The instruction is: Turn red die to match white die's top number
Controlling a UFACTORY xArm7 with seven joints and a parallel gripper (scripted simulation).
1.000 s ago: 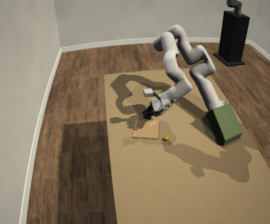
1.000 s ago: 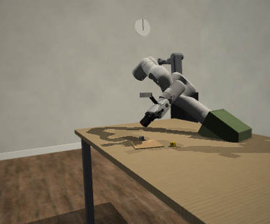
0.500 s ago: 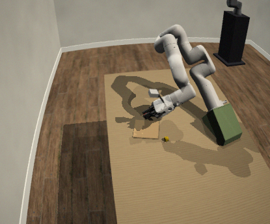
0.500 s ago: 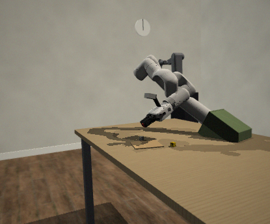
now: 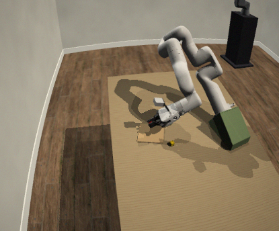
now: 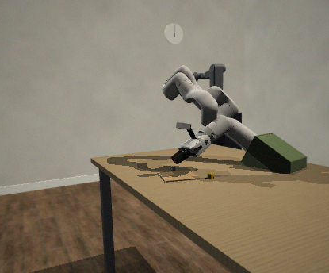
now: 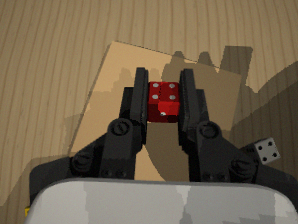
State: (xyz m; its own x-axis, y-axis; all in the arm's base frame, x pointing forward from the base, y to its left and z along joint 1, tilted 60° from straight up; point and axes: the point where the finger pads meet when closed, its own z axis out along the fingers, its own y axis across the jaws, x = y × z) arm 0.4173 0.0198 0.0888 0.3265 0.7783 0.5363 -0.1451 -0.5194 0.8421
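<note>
Right now my hand is 7 cm above the tan mat. The rest, counted from my hand: white die (4 cm behind, 9 cm to the right, 7 cm below); yellow die (7 cm behind, 12 cm to the left, 7 cm below); red die (1 cm ahead, 1 cm below).
</note>
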